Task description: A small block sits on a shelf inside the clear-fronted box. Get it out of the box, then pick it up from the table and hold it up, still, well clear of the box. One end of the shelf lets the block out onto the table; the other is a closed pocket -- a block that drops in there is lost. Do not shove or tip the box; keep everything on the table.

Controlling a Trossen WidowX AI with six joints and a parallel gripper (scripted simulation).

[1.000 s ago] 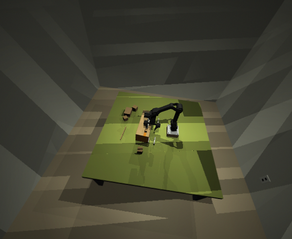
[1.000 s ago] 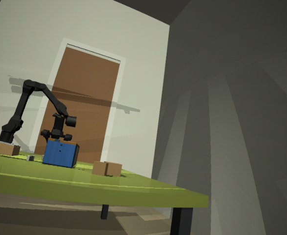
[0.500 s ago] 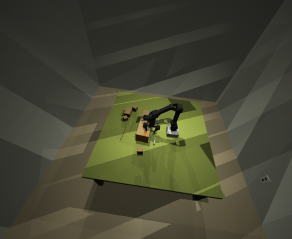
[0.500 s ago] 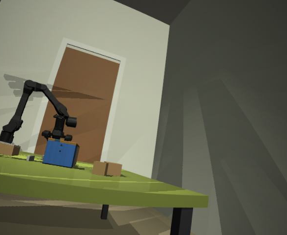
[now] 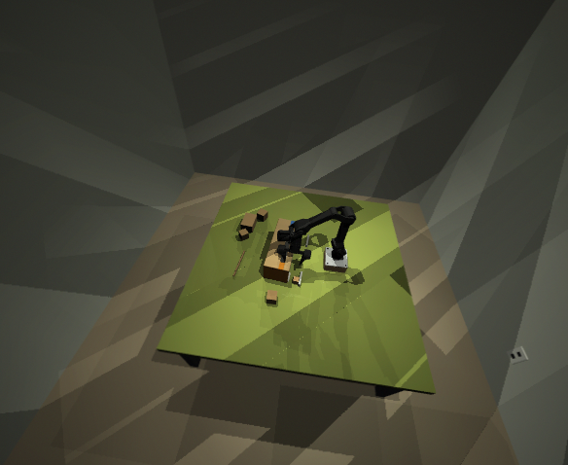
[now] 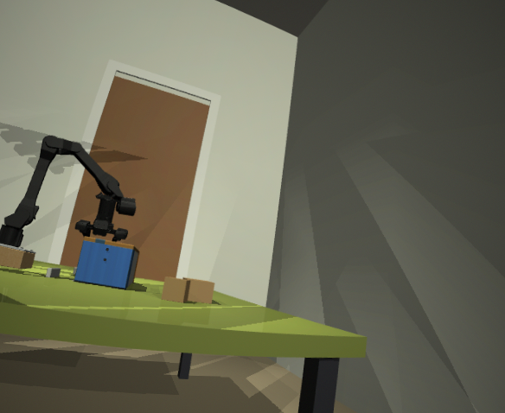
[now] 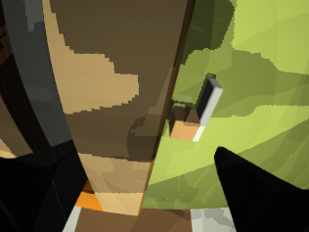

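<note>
Right now my gripper tip is 8 cm above the brown block, 6 cm to the right of it and 2 cm past it. From my gripper tip the other things lie so: clear-fronted box: 13 cm to the right, 4 cm below; then thin stick: 31 cm ahead, 10 cm below, 8 cm to the right.
</note>
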